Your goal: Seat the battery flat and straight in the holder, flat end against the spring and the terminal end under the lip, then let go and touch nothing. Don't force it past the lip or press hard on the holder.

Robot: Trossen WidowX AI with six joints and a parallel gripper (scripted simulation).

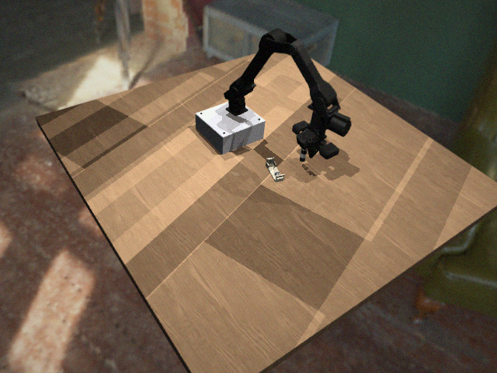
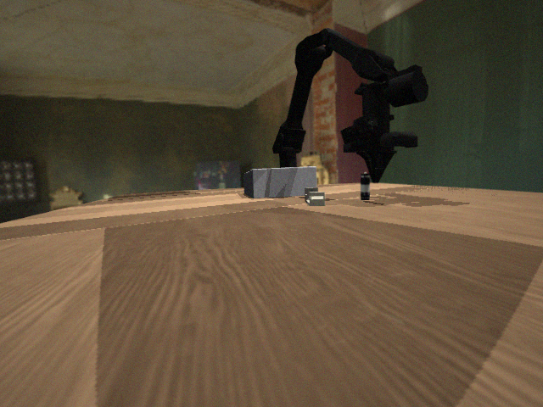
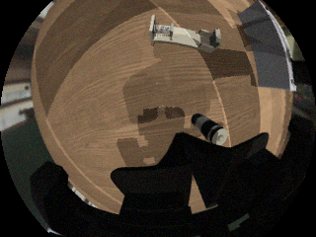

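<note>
My gripper tip is 4 cm past the cylindrical battery and 1 cm above it.
</note>
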